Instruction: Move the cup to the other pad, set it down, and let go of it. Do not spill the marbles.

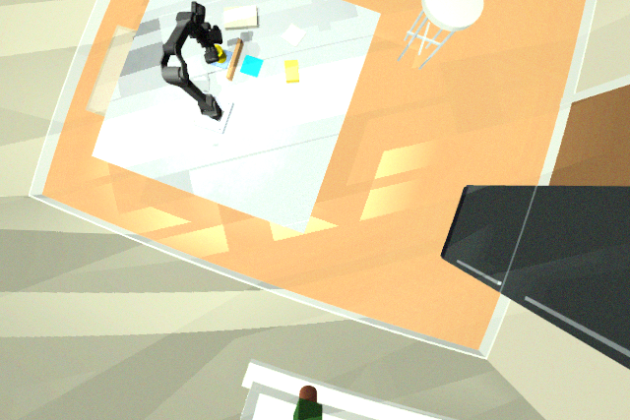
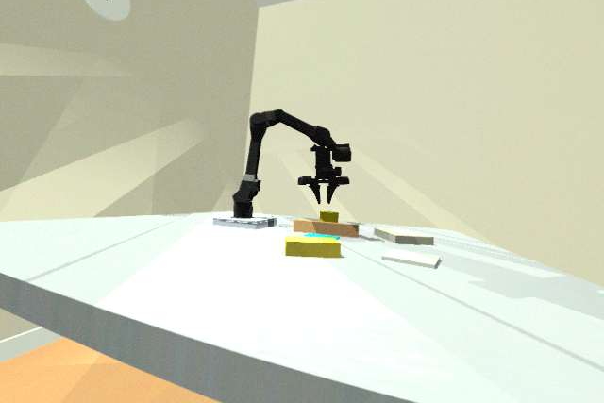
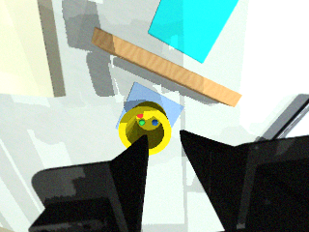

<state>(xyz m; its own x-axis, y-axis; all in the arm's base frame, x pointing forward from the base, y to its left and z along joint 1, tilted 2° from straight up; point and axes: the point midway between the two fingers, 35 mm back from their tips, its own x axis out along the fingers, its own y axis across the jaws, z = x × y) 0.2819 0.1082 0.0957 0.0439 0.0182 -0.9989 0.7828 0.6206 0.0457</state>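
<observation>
The yellow cup lies 70 mm below my gripper tip, 20 mm to the left of it and 10 mm ahead of it. From my gripper tip the other things lie so: blue pad (110 mm below, 20 mm to the left, 20 mm ahead); then cyan pad (150 mm to the right, 110 mm below, 40 mm ahead); then wooden bar (90 mm below, 70 mm to the right, 30 mm ahead).
</observation>
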